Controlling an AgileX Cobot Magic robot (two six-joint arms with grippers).
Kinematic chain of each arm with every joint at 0, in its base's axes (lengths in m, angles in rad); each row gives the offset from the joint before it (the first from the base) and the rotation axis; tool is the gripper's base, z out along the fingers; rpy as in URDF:
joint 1: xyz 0 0 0.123 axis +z
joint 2: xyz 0 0 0 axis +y
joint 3: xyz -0.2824 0 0.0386 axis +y
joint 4: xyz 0.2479 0 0.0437 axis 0.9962 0 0.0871
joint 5: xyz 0 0 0 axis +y
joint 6: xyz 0.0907 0 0.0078 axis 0.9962 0 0.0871
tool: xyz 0 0 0 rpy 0 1.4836 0
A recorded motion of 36 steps. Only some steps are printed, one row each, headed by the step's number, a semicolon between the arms.
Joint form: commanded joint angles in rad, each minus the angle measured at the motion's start. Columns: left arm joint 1, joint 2, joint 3, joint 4, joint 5, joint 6; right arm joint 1, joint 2, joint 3, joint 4, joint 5, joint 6.
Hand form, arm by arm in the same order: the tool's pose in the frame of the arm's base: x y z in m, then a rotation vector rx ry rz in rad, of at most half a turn. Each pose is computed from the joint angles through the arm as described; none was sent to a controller.
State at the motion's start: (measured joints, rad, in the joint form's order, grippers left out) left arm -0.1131 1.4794 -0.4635 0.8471 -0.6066 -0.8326; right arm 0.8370 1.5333 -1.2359 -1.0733 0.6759 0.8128
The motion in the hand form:
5: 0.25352 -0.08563 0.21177 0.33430 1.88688 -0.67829; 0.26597 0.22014 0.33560 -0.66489 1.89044 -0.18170
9: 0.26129 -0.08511 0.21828 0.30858 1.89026 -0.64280; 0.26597 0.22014 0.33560 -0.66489 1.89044 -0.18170
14: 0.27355 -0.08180 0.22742 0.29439 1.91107 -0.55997; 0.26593 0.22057 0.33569 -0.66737 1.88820 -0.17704
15: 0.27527 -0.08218 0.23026 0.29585 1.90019 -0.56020; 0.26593 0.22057 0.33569 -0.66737 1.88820 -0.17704
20: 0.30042 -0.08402 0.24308 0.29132 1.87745 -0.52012; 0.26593 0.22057 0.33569 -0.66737 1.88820 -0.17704
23: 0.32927 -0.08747 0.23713 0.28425 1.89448 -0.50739; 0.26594 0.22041 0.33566 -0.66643 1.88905 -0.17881
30: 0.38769 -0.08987 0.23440 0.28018 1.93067 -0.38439; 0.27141 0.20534 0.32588 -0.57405 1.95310 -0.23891
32: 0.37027 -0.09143 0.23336 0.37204 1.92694 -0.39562; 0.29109 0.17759 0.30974 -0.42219 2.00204 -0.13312
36: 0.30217 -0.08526 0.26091 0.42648 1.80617 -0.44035; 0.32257 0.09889 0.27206 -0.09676 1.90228 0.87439
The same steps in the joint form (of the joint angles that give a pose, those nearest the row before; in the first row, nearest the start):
5: -0.0557 -0.0364 -0.0624 -0.0257 -0.0733 -0.0279; -0.0019 -0.0077 0.0179 -0.0717 -0.0384 0.0636
9: -0.0621 -0.0364 -0.0991 -0.0476 -0.0214 -0.0279; -0.0019 -0.0077 0.0179 -0.0717 -0.0384 0.0636
14: -0.0620 -0.0344 -0.1608 -0.0461 0.0781 -0.0261; -0.0019 -0.0077 0.0179 -0.0717 -0.0433 0.0635
15: -0.0621 -0.0343 -0.1706 -0.0461 0.0768 -0.0260; -0.0019 -0.0077 0.0179 -0.0717 -0.0433 0.0635
20: -0.0620 0.0194 -0.2819 -0.0460 0.1217 -0.0235; -0.0019 -0.0077 0.0179 -0.0717 -0.0433 0.0635
23: -0.0598 0.1246 -0.3824 -0.0460 0.1370 -0.0235; -0.0019 -0.0077 0.0179 -0.0717 -0.0414 0.0635
30: -0.0598 0.3004 -0.6240 -0.0259 0.2716 -0.0111; -0.0322 -0.0077 0.0477 -0.0808 0.0169 0.1218
32: -0.0598 0.2537 -0.5570 0.0660 0.2308 -0.0352; -0.1589 -0.0114 0.1118 -0.0973 -0.1206 0.2697
36: -0.0598 -0.0060 -0.3240 0.0308 0.1308 0.0316; -0.6668 0.0144 0.3249 -0.0292 -1.2326 0.6638

